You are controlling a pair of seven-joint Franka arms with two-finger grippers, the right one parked.
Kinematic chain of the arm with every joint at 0, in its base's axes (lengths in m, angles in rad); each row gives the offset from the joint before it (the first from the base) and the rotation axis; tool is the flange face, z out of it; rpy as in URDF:
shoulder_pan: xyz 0 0 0.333 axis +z
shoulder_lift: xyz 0 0 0 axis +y
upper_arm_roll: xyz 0 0 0.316 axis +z
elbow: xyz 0.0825 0 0 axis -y
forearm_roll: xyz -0.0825 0 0.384 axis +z
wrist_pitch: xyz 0 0 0 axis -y
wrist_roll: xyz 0.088 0 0 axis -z
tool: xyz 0 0 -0.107 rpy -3.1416 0 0
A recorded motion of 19 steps. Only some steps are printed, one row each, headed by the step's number.
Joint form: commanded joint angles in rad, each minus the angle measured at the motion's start. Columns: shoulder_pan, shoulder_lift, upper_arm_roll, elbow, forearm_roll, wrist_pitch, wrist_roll.
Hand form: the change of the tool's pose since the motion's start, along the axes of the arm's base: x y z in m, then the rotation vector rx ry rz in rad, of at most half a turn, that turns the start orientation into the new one. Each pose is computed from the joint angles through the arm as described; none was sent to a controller.
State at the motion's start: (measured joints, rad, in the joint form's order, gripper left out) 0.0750 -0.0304 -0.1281 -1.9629 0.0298 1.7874 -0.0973
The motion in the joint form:
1: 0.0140 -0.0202 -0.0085 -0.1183 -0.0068 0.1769 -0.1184
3: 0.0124 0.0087 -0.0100 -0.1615 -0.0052 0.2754 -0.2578
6: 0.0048 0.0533 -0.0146 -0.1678 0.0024 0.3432 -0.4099
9: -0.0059 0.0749 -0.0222 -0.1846 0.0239 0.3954 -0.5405
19: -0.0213 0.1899 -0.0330 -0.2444 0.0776 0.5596 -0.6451
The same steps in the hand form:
1: -0.0049 0.0020 -0.0305 0.0033 -0.0823 0.1213
3: -0.0007 0.0003 -0.0574 0.0093 -0.1126 0.2542
6: 0.0081 -0.0061 -0.0782 0.0169 -0.1336 0.3882
9: 0.0100 -0.0155 -0.0928 0.0334 -0.1547 0.4858
19: 0.0101 -0.0302 -0.1663 0.0513 -0.1552 0.5197

